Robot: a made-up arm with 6 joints. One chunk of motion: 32 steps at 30 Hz.
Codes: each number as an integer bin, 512 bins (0 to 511) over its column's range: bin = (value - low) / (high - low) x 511, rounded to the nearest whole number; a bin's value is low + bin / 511 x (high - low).
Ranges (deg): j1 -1..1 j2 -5..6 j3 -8..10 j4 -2..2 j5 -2..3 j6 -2..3
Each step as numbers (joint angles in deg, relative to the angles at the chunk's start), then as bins.
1 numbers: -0.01 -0.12 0.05 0.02 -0.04 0.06
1 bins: 253 227 229 258 200 211
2 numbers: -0.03 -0.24 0.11 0.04 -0.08 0.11
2 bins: 248 221 230 261 196 216
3 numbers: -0.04 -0.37 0.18 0.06 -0.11 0.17
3 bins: 245 215 232 263 193 222
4 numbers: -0.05 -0.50 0.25 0.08 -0.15 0.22
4 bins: 243 209 234 266 189 227
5 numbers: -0.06 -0.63 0.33 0.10 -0.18 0.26
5 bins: 240 203 236 268 186 231
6 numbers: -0.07 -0.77 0.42 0.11 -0.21 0.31
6 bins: 238 197 239 270 183 236
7 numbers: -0.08 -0.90 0.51 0.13 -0.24 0.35
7 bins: 235 190 242 272 180 240
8 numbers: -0.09 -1.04 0.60 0.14 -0.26 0.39
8 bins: 233 184 244 273 178 244
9 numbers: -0.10 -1.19 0.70 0.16 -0.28 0.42
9 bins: 230 177 247 276 176 247
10 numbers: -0.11 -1.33 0.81 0.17 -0.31 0.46
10 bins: 227 170 250 277 173 251
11 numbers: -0.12 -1.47 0.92 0.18 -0.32 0.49
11 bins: 225 164 253 278 172 254
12 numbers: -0.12 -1.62 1.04 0.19 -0.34 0.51
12 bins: 225 157 257 280 170 257
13 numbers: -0.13 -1.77 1.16 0.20 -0.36 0.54
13 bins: 222 150 260 281 168 260
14 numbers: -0.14 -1.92 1.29 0.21 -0.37 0.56
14 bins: 220 143 264 282 167 262
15 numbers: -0.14 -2.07 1.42 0.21 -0.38 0.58
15 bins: 220 136 267 282 166 264
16 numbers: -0.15 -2.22 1.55 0.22 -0.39 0.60
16 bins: 217 129 271 284 165 266
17 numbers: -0.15 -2.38 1.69 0.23 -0.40 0.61
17 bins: 217 122 275 285 164 267
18 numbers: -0.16 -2.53 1.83 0.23 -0.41 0.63
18 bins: 215 115 279 285 162 269
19 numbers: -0.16 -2.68 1.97 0.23 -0.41 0.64
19 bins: 215 108 283 285 162 270
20 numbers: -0.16 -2.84 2.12 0.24 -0.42 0.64
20 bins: 215 100 287 286 161 270
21 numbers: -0.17 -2.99 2.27 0.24 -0.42 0.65
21 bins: 212 93 292 286 161 271
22 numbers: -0.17 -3.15 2.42 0.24 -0.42 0.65
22 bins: 212 86 296 286 161 271
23 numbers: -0.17 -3.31 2.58 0.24 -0.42 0.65
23 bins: 212 79 300 286 161 271
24 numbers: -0.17 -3.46 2.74 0.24 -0.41 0.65
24 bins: 212 72 305 286 162 271
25 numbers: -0.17 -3.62 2.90 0.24 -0.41 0.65
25 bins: 212 64 309 286 162 271
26 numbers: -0.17 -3.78 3.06 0.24 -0.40 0.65
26 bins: 212 57 314 286 164 271
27 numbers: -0.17 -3.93 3.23 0.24 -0.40 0.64
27 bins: 212 50 319 286 164 270
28 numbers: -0.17 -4.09 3.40 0.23 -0.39 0.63
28 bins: 212 42 324 285 165 269
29 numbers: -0.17 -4.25 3.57 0.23 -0.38 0.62
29 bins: 212 35 328 285 166 268
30 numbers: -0.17 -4.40 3.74 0.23 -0.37 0.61
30 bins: 212 28 333 285 167 267
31 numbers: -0.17 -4.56 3.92 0.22 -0.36 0.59
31 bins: 212 20 338 284 168 265
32 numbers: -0.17 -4.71 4.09 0.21 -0.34 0.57
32 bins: 212 13 343 282 170 263
